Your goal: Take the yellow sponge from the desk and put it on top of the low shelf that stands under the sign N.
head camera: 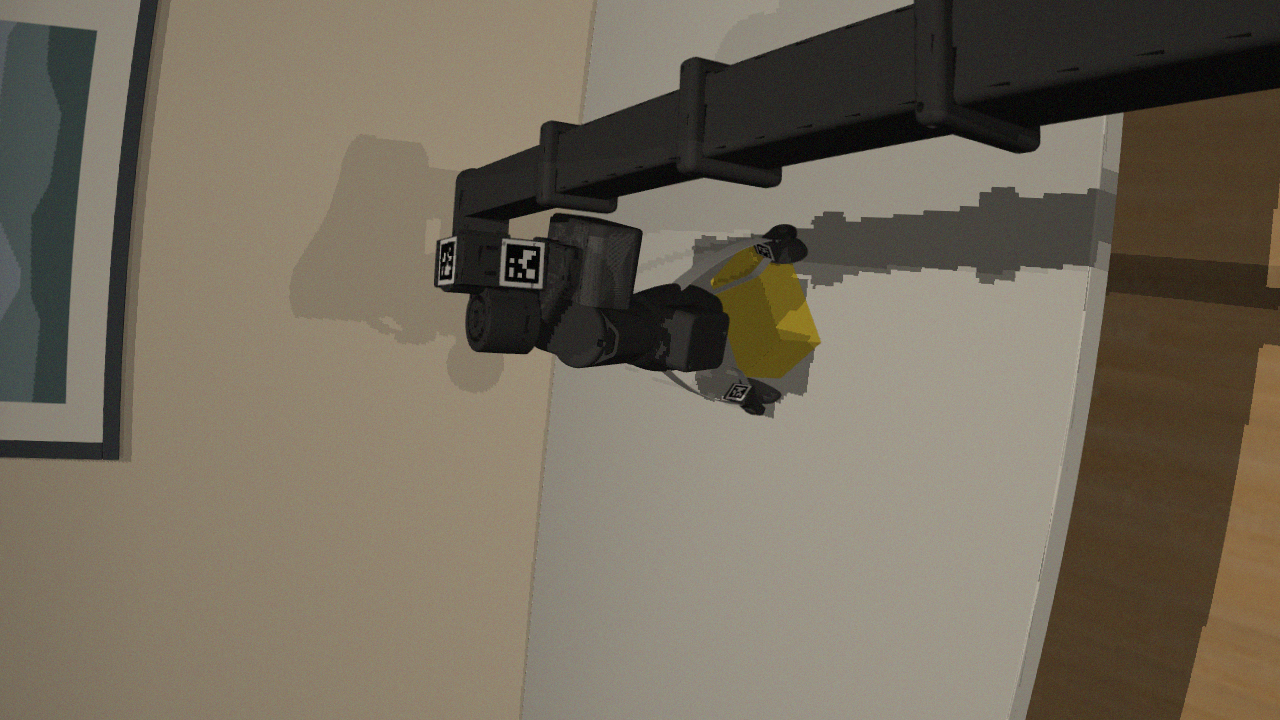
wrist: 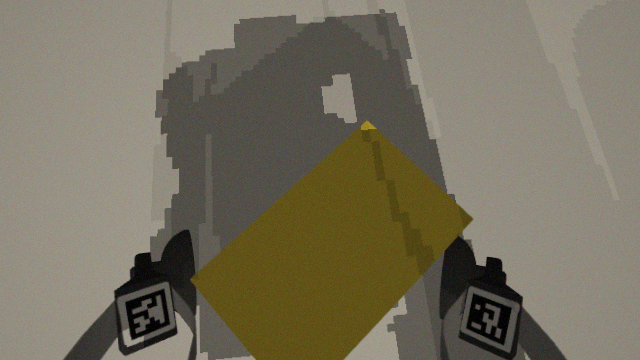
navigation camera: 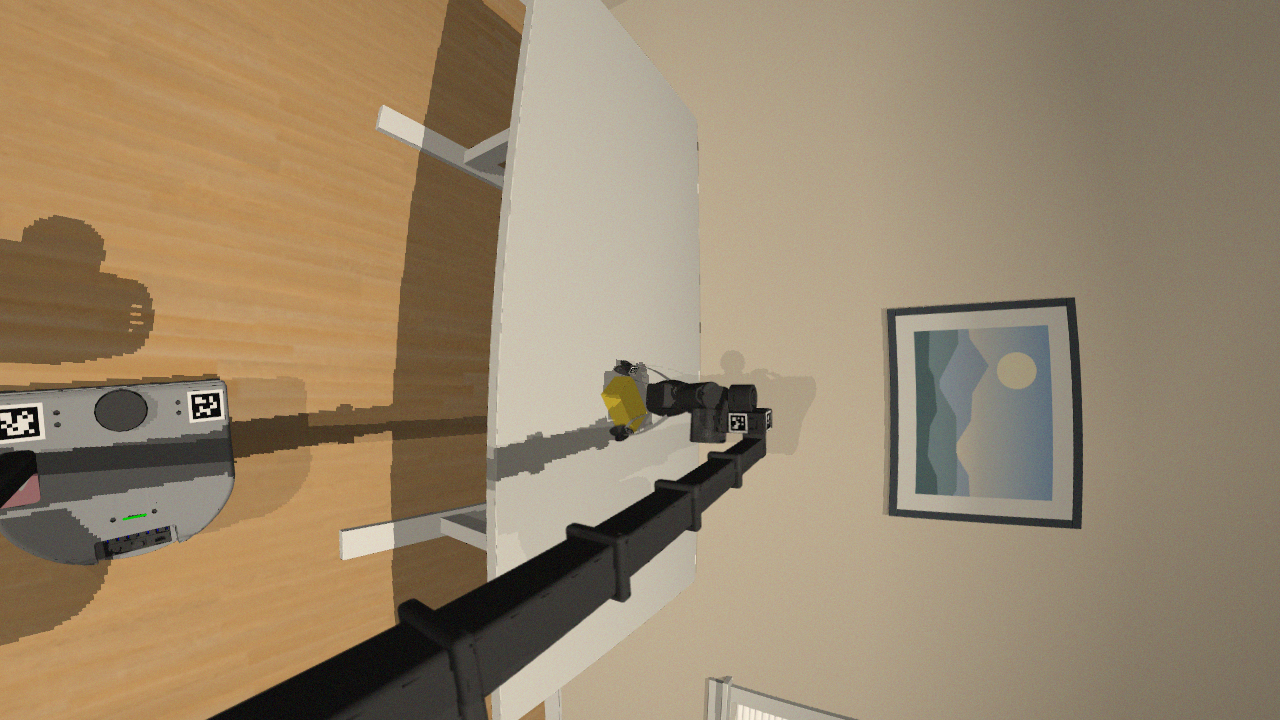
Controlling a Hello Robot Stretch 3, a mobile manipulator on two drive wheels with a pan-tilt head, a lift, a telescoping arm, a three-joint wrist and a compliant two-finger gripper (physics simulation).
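Where they show: gripper, between the fingertips: (head camera: 782, 319) (wrist: 319, 260) (navigation camera: 616, 400); robot's base, origin of its link: (navigation camera: 122, 408).
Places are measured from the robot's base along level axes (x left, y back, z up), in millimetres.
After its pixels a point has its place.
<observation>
The yellow sponge (head camera: 760, 331) @(x -725, y 29, z 765 mm) (navigation camera: 623, 404) @(x -711, y 43, z 765 mm) (wrist: 320, 240) @(x -754, y 43, z 765 mm) is a block on the white desk (head camera: 805, 555) @(x -700, y -163, z 720 mm) (navigation camera: 608, 223) @(x -752, y -344, z 720 mm) (wrist: 75, 100) @(x -872, y -86, z 720 mm). It lies turned at an angle to the fingers in the wrist view. My gripper (head camera: 772, 319) @(x -748, y 41, z 722 mm) (navigation camera: 621, 400) @(x -748, y 41, z 722 mm) (wrist: 319, 260) @(x -748, y 41, z 722 mm) is open and points down, with one fingertip on each side of the sponge. In the wrist view a left corner of the sponge lies close by the left fingertip and its right edge close by the right one; whether they touch I cannot tell. The low shelf and the sign N do not show.
The arm (head camera: 805, 98) @(x -324, y 98, z 1060 mm) (navigation camera: 537, 608) @(x -169, y 91, z 1062 mm) reaches over the desk to near the beige wall (head camera: 340, 537) @(x -1283, y -243, z 974 mm) (navigation camera: 805, 179) @(x -1317, y -563, z 1059 mm). A framed picture (head camera: 44, 223) @(x -1221, y 118, z 1358 mm) (navigation camera: 984, 411) @(x -1221, y 124, z 1486 mm) hangs there. My base (navigation camera: 170, 483) @(x -60, y 141, z 160 mm) stands on the wooden floor (navigation camera: 268, 179) @(x -284, y -543, z 1 mm) in front of the desk. A desk leg (navigation camera: 398, 125) juts out.
</observation>
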